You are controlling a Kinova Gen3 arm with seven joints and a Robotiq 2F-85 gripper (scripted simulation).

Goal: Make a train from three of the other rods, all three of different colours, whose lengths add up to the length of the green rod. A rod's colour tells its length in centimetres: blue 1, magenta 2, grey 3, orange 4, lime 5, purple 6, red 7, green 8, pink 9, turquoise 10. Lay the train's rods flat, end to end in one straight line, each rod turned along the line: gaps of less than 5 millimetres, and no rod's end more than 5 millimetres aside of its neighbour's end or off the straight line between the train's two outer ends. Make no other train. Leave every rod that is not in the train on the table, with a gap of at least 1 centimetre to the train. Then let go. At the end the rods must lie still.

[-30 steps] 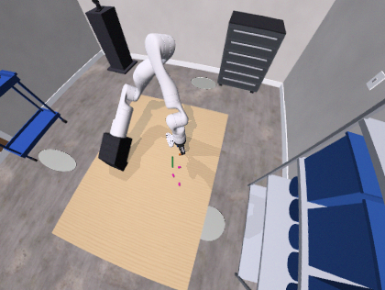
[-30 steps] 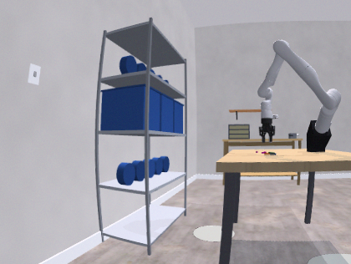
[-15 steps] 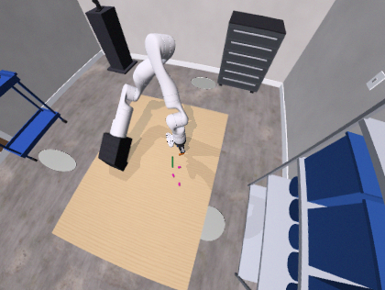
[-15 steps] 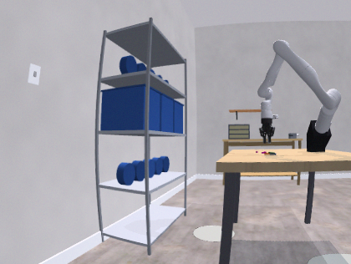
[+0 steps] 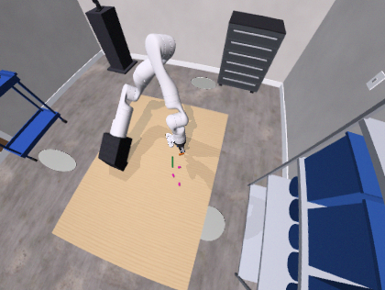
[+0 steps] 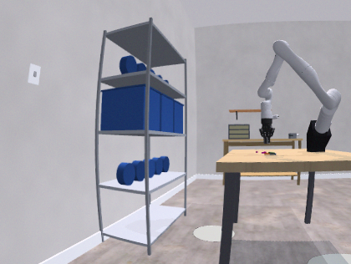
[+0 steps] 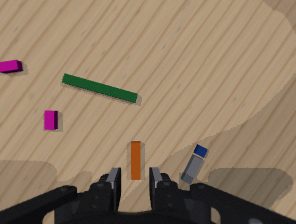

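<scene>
The orange rod lies 80 mm below my hand. Also, from my hand: grey rod 80 mm below, 50 mm to the left, 30 mm behind; then small blue rod 80 mm below, 50 mm to the left, 50 mm behind; then green rod 80 mm to the right, 80 mm below, 40 mm behind.
</scene>
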